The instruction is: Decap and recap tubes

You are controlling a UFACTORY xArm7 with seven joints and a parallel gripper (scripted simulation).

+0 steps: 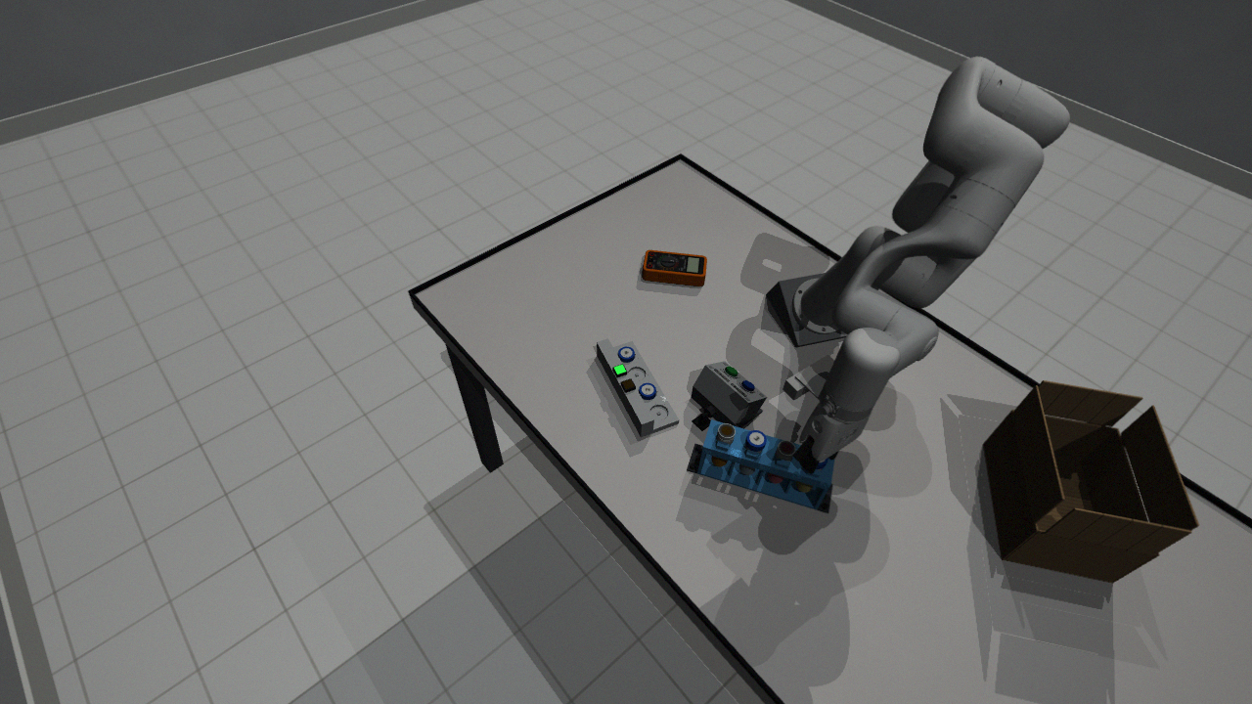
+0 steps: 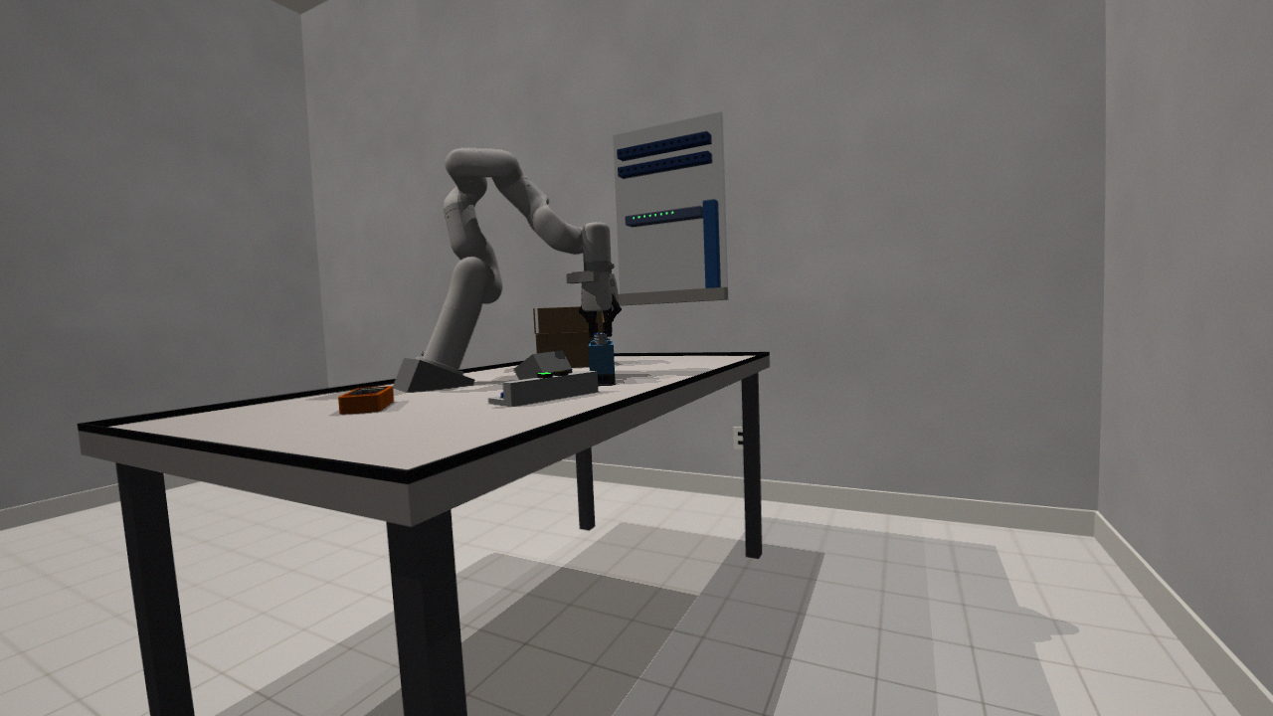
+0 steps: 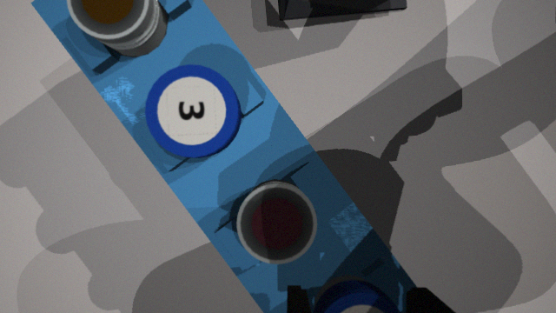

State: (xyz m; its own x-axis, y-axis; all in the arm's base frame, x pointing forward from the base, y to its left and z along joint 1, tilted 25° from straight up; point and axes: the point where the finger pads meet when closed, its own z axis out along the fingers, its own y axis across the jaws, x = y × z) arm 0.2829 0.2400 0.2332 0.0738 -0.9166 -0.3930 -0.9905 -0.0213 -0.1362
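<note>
Now: the cap 1 10 mm below my hand. Round my hand: cap 3: 70 mm ahead, 80 mm to the right, 10 mm below; blue key: 20 mm behind, 200 mm to the right, 60 mm below; key housing: 10 mm ahead, 220 mm to the right, 70 mm below.
</note>
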